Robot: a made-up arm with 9 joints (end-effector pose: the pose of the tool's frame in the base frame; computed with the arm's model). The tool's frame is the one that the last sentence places. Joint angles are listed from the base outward.
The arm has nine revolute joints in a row. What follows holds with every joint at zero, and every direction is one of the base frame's. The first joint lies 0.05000 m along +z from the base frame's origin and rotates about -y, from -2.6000 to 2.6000 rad. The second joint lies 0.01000 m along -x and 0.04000 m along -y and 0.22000 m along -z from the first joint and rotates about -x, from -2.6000 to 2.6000 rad. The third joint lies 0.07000 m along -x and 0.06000 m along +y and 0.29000 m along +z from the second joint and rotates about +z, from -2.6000 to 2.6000 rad. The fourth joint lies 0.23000 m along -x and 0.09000 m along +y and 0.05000 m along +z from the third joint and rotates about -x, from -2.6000 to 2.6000 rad. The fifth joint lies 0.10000 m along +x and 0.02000 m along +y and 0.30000 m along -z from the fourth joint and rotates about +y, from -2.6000 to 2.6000 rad. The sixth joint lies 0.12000 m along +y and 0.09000 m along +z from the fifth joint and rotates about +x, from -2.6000 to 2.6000 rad. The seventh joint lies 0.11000 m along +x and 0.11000 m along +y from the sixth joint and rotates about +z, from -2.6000 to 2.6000 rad. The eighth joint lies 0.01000 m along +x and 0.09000 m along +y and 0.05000 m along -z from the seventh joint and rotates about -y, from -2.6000 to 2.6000 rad. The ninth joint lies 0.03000 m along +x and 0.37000 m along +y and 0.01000 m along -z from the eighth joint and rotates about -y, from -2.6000 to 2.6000 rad. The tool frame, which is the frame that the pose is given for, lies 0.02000 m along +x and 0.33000 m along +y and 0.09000 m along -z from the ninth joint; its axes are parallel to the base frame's.
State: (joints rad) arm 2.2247 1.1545 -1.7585 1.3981 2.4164 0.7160 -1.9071 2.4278 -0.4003
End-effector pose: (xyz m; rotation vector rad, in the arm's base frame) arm 1.1946 0.5647 0.1289 0.8482 1.1728 -0.6758
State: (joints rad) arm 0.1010 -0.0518 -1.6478 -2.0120 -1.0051 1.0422 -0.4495 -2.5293 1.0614
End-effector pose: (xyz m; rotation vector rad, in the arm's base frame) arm -0.6607 0.6332 0.5510 1.1620 -1.9642 0.5589
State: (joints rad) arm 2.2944 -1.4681 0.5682 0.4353 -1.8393 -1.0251 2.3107 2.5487 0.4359
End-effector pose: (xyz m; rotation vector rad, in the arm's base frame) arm 0.7554 0.3553 0.2847 0.7146 0.0249 -0.6749
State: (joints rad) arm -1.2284 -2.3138 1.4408 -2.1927 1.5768 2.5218 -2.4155 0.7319 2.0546
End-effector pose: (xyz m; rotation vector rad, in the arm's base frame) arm -1.4211 -0.8160 0.2179 1.4438 -1.0627 1.5474
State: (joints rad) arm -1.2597 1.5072 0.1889 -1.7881 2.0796 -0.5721 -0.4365 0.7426 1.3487
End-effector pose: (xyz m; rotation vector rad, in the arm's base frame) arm -0.8123 1.2505 0.6625 0.6212 1.1534 0.4196
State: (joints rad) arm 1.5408 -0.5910 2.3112 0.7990 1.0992 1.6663 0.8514 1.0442 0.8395
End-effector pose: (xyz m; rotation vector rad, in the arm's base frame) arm -0.3316 -0.3248 -0.6095 1.2896 -1.3067 2.3875
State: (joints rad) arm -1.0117 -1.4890 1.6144 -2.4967 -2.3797 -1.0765 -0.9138 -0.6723 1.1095
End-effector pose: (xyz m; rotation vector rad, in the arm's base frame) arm -0.2391 -0.1094 -0.5623 -0.0242 2.2518 -1.2627
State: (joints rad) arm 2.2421 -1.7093 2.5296 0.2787 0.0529 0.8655 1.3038 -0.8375 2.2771
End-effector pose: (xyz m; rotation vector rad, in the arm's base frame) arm 0.7300 -0.2318 0.8725 0.9113 -1.2637 -1.5904
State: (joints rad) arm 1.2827 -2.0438 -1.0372 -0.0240 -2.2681 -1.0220 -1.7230 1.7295 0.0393
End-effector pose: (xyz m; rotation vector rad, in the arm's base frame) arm -0.3781 -0.9647 -0.2020 1.5085 -0.7795 2.5271
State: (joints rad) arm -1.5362 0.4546 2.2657 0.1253 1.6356 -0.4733 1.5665 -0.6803 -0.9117
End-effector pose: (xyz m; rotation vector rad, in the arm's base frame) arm 0.4866 0.0901 0.2943 0.7936 0.9378 -0.9076
